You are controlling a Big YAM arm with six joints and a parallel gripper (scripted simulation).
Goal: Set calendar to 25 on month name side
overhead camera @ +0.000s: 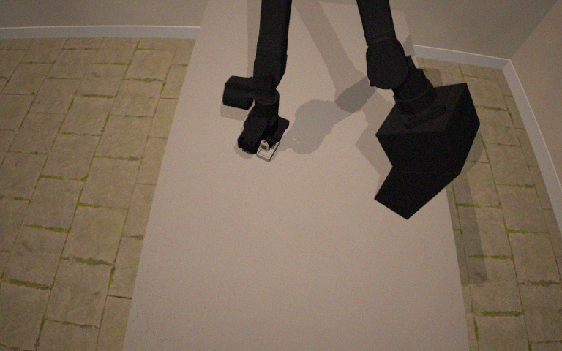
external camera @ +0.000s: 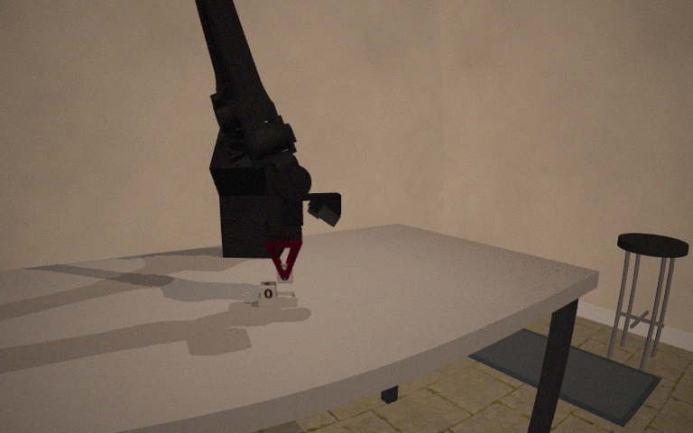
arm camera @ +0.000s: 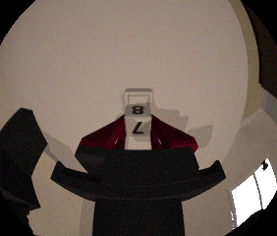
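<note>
Now: hand 1 cm past the pale tray, 1 cm to the left of it and 5 cm above it.
</note>
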